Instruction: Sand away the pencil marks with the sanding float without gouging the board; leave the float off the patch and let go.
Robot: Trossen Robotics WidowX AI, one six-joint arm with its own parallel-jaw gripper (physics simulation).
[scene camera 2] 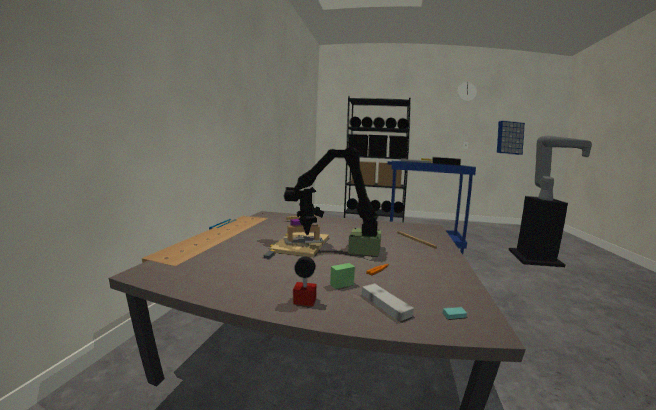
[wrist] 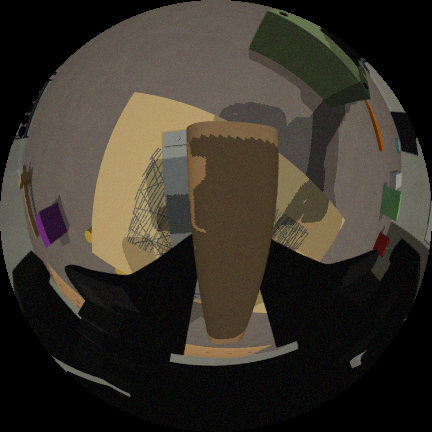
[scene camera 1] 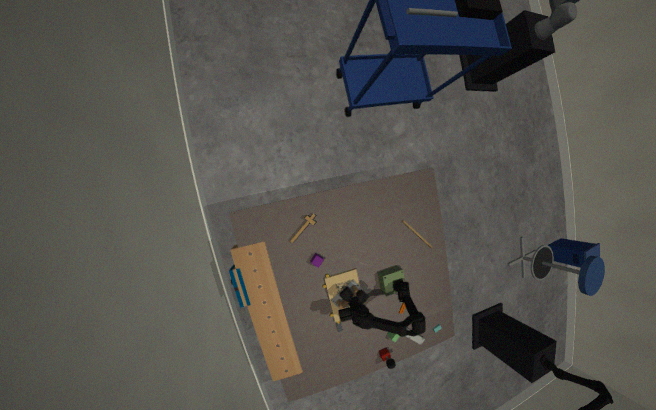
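Observation:
The pale wooden board lies on the table. The sanding float has a wooden handle and a flat grey base, and is on or just above the board. My gripper points down and is shut on its handle. In the wrist view, dark pencil marks show left of the float, and more marks show right of it. The float and its shadow hide the middle of the board. Whether the base touches the wood cannot be told.
A green block bears the arm's base beside the board. A purple cube and a wooden hammer lie behind. A drilled plank lies left; a small grey piece lies near the board.

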